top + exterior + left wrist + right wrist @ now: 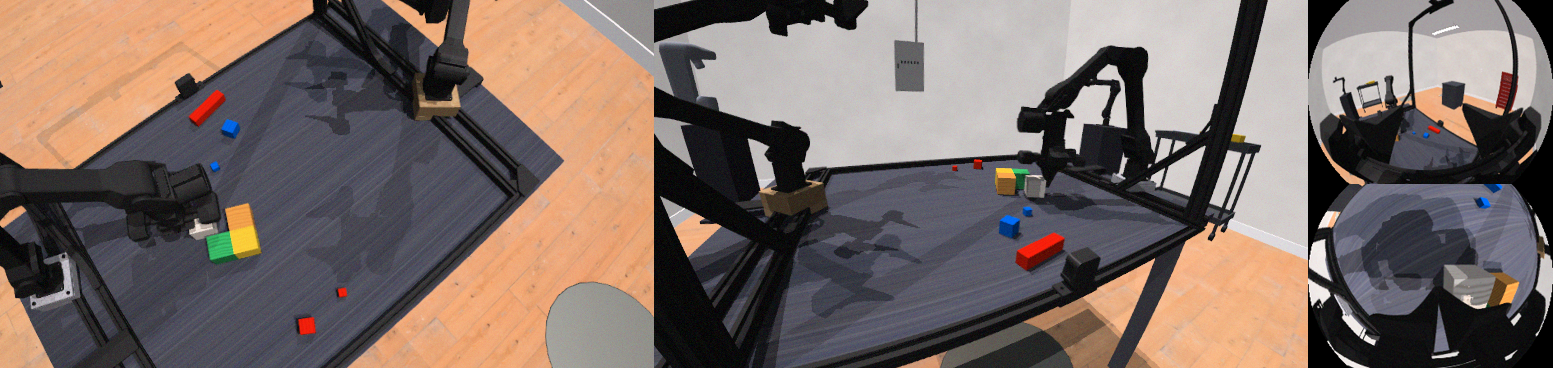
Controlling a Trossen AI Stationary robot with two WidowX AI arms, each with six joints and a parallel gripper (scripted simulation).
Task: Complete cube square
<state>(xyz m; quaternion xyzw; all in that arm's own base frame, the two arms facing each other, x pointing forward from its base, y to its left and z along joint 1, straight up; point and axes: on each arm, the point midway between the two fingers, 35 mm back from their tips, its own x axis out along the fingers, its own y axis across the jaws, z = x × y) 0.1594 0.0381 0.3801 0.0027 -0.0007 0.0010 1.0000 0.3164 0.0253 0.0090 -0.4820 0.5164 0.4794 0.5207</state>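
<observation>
My right gripper is now 80 mm short of the green cube, 50 mm to the right of it and 30 mm above it. The rest, counted from my right hand: orange cube: 120 mm to the left, 40 mm ahead, 30 mm below; yellow cube: 100 mm to the left, 90 mm ahead, 30 mm below; white cube: 40 mm to the left, 30 mm below, 10 mm ahead.
</observation>
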